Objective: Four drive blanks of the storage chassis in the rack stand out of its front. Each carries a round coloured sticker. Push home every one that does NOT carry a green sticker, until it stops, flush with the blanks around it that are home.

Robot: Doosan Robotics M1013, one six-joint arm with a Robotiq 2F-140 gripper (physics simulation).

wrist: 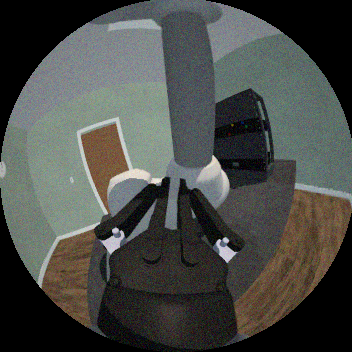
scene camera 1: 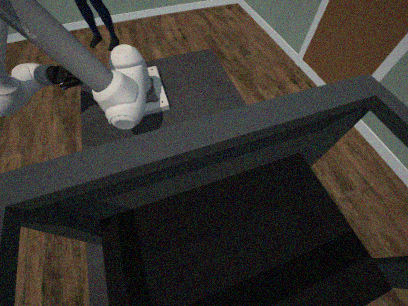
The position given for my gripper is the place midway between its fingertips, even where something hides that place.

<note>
In view: my gripper (wrist: 174,173) and a rack (scene camera 1: 227,202).
The rack shows as well in the wrist view (wrist: 239,145).
</note>
